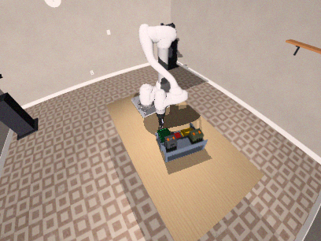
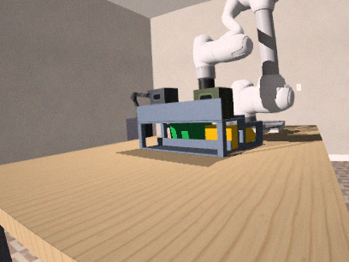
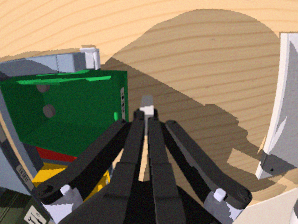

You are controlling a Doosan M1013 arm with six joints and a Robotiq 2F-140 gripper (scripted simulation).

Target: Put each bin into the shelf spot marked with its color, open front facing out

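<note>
Right now the green bin is 11 cm ahead of my hand and 4 cm to the right of it. Round my hand: dark box: 25 cm ahead, 10 cm above, 9 cm to the right; then yellow bin: 24 cm ahead, 16 cm to the left, 2 cm below.
</note>
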